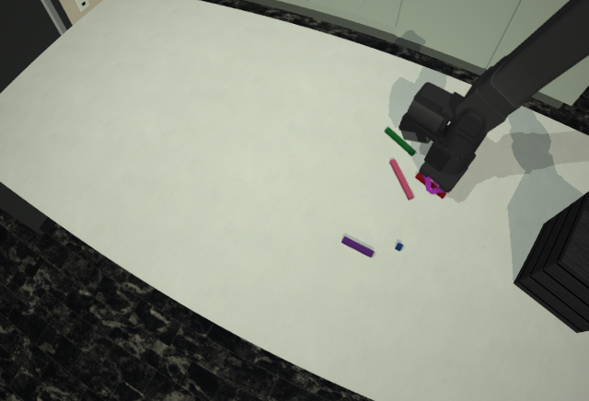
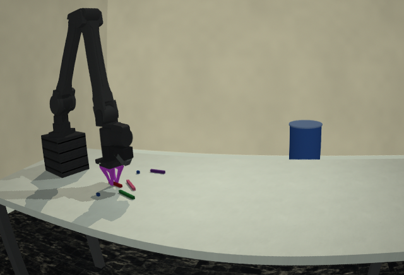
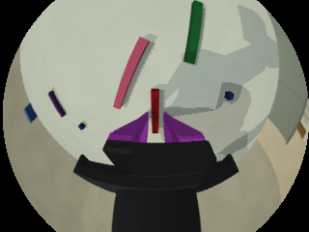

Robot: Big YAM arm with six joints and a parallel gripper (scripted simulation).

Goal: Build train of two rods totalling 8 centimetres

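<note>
The red rod is 1 cm ahead of my hand. The rest, counted from my hand: pink rod 7 cm ahead; green rod 9 cm ahead, 9 cm to the right; purple rod 11 cm ahead, 17 cm to the left.
</note>
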